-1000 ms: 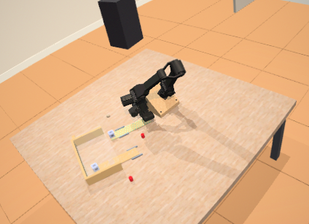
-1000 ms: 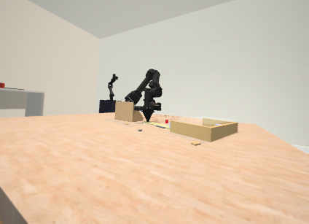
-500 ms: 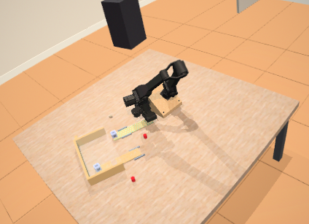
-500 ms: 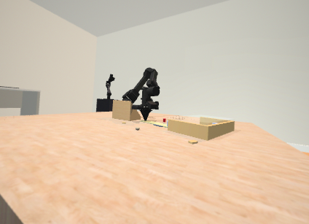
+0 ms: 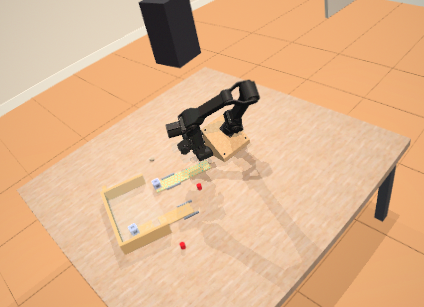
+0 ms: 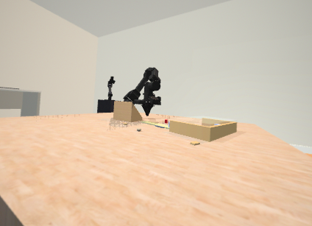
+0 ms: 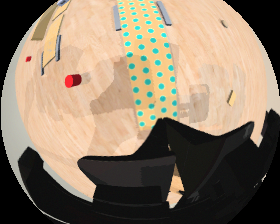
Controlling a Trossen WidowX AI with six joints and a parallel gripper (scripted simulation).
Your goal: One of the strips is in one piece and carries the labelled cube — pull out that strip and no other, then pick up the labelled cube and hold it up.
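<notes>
The dotted strip lies 90 mm ahead of my gripper tip, 40 mm to the right of it and 40 mm below it.
</notes>
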